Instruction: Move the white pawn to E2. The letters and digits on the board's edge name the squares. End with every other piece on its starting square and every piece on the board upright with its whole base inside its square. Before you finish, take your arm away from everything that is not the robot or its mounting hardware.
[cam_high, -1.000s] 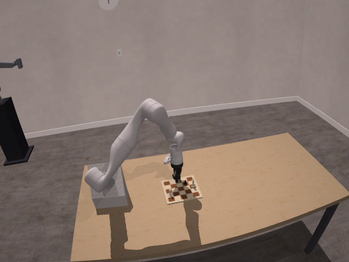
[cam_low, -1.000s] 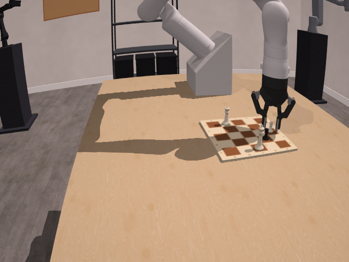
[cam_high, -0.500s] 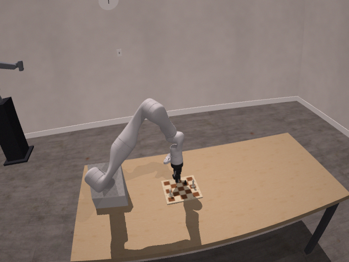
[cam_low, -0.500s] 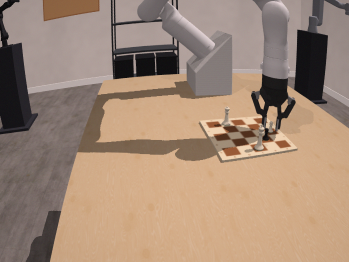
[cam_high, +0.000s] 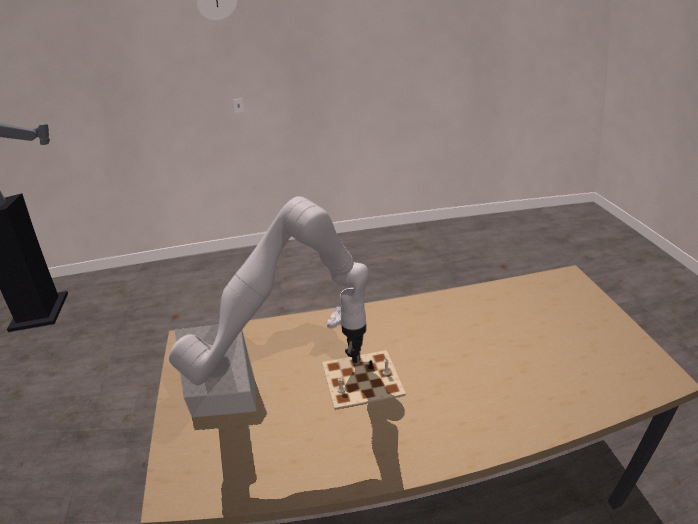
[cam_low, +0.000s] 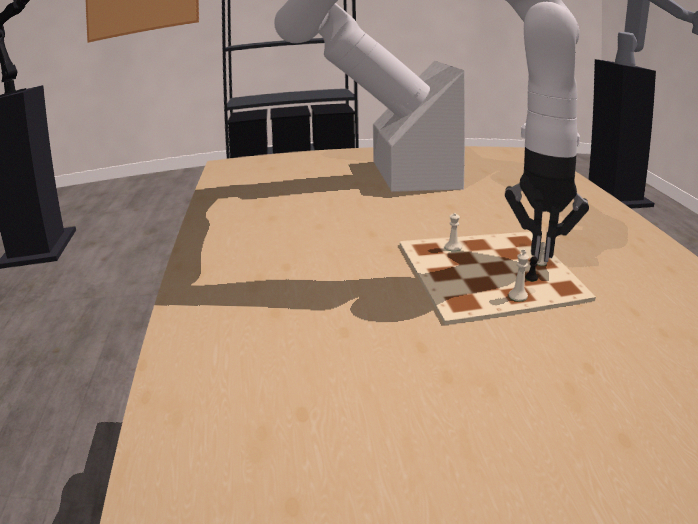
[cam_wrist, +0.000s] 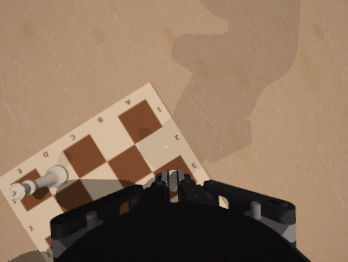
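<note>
My gripper is now 10 mm above the white pawn. From my hand the other things lie so: white king: 80 mm to the right, 80 mm ahead, 10 mm above; then black pawn: 40 mm to the right, 40 mm ahead, 10 mm below; then chessboard: 70 mm to the right, 30 mm below.
</note>
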